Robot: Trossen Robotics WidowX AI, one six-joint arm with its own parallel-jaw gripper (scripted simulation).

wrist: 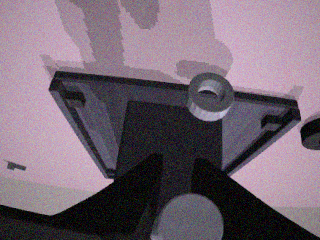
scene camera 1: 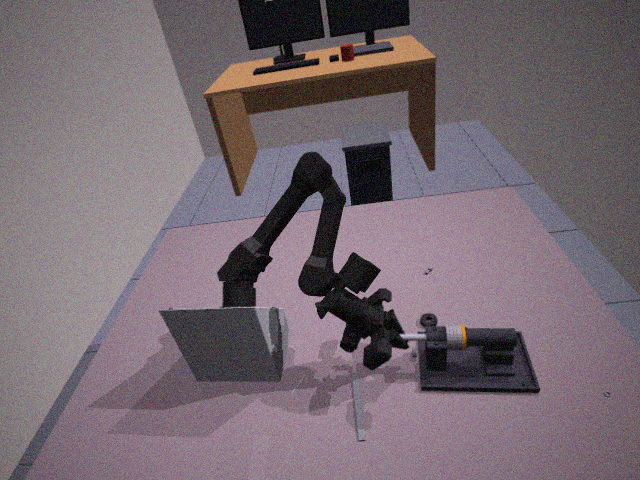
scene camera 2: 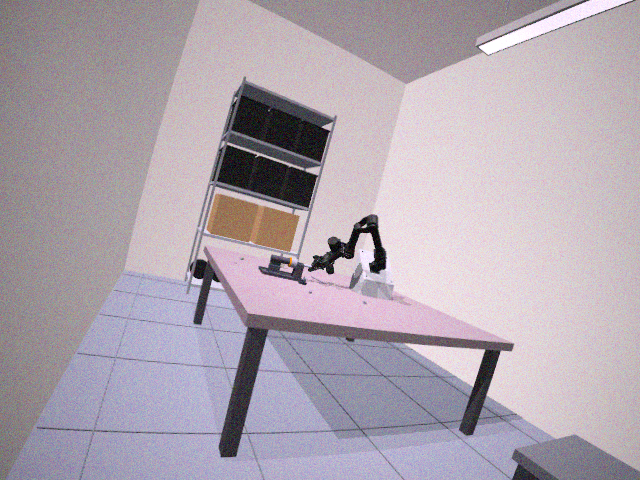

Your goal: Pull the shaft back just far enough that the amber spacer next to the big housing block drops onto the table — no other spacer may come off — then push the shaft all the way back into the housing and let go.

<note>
The pictures show: my gripper and a housing block.
My gripper is seen too in the wrist view.
</note>
